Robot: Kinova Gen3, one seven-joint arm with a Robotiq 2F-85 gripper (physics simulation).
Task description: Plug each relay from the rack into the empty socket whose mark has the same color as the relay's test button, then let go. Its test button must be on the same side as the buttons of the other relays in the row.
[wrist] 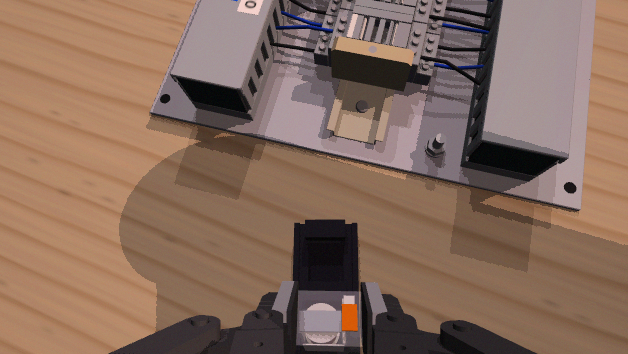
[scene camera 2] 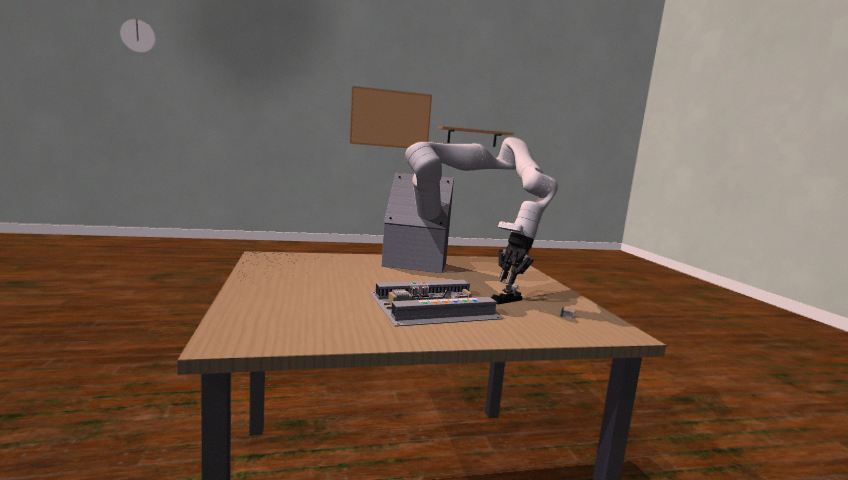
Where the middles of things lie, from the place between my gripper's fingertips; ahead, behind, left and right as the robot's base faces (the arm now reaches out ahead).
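Grey panel [wrist: 294,110]: my hand 60 mm above it, 40 mm past it, 240 mm to the left of it.
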